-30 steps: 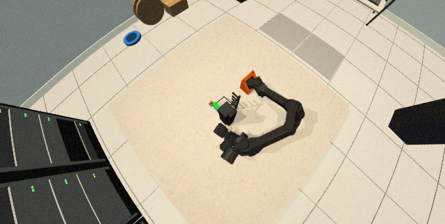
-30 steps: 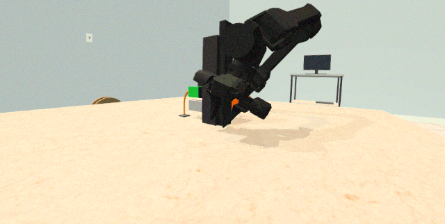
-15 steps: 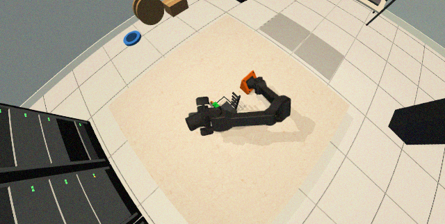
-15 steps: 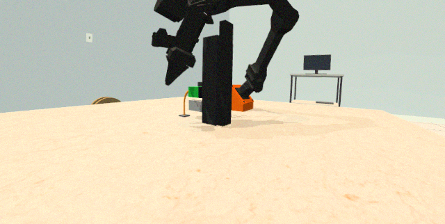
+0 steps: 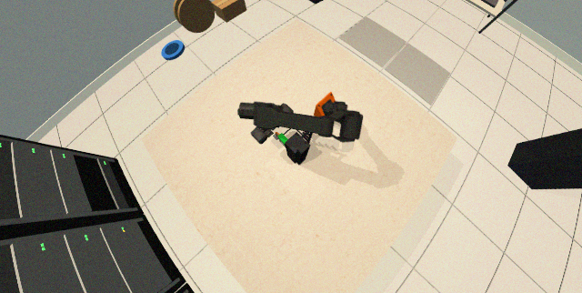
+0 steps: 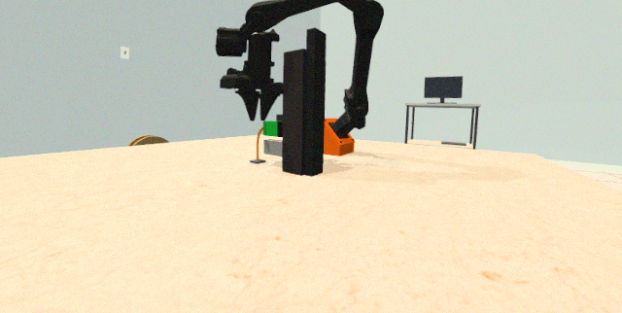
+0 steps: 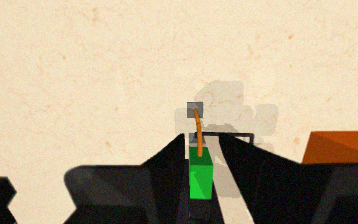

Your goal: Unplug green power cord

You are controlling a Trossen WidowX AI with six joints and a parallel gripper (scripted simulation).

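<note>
Right now my gripper tip is 70 mm to the right of the green plug, 10 mm past it and 10 mm above it.
</note>
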